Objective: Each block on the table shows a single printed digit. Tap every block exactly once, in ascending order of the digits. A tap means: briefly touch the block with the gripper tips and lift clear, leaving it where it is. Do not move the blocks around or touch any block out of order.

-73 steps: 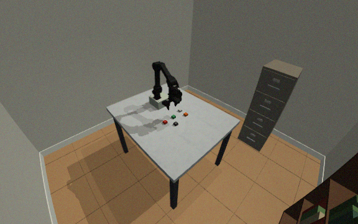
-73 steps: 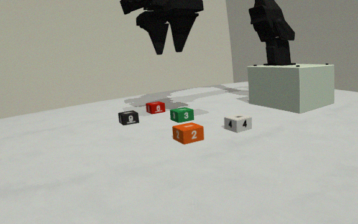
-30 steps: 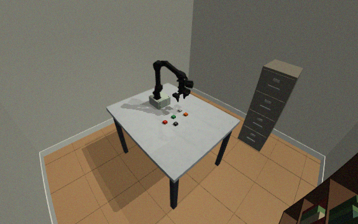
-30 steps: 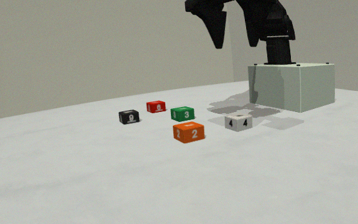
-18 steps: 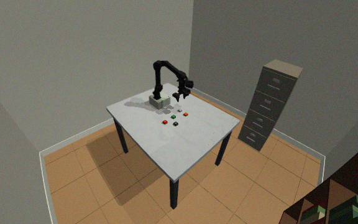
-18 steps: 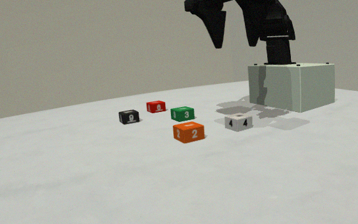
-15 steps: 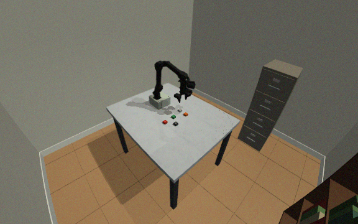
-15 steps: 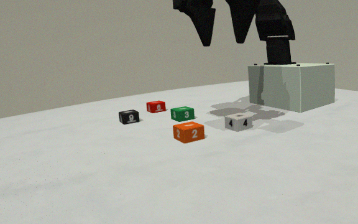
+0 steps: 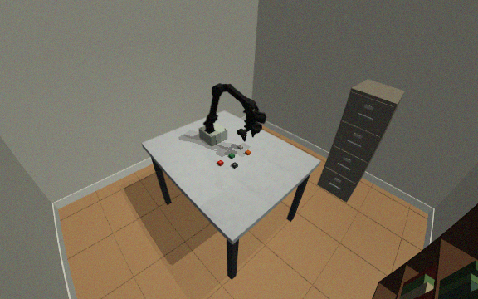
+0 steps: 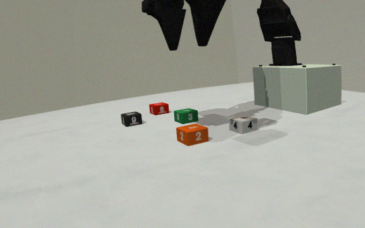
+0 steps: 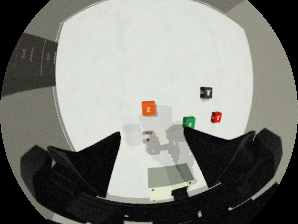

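My gripper tip is 12 cm above the orange block. Also, from my gripper tip: black block 17 cm to the right, 12 cm below, 2 cm ahead; green block 12 cm below, 11 cm to the right, 6 cm behind; white block 12 cm below, 8 cm behind, 2 cm to the left.
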